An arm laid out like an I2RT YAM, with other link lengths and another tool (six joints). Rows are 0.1 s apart.
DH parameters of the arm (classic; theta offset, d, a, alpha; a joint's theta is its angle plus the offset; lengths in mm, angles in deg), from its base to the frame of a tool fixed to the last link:
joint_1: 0 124.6 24 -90
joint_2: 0 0 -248.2 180
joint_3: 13.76 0 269.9 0
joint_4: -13.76 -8.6 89.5 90
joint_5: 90 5.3 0 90
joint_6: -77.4 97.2 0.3 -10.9
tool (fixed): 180 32.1 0 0
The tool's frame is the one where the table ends.
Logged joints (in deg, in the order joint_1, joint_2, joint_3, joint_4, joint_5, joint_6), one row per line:
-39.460 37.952 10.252 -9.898 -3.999 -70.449
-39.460 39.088 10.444 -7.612 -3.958 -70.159
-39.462 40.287 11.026 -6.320 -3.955 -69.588
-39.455 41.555 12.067 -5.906 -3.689 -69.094
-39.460 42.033 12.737 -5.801 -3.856 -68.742
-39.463 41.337 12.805 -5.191 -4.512 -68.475
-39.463 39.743 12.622 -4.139 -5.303 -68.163
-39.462 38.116 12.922 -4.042 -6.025 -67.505
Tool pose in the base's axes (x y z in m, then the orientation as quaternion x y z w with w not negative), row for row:
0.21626 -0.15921 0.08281 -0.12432 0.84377 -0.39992 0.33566
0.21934 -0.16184 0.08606 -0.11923 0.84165 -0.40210 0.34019
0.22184 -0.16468 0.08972 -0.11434 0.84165 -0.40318 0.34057
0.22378 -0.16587 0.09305 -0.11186 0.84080 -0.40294 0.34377
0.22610 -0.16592 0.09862 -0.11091 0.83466 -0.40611 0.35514
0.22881 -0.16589 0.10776 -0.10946 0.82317 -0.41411 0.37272
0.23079 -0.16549 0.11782 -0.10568 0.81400 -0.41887 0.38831
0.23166 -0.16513 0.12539 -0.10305 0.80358 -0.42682 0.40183
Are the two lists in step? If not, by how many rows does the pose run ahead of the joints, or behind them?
The pose runs 1 row ahead of the joints: the pose in row i belongs to the joints in row i + 1.
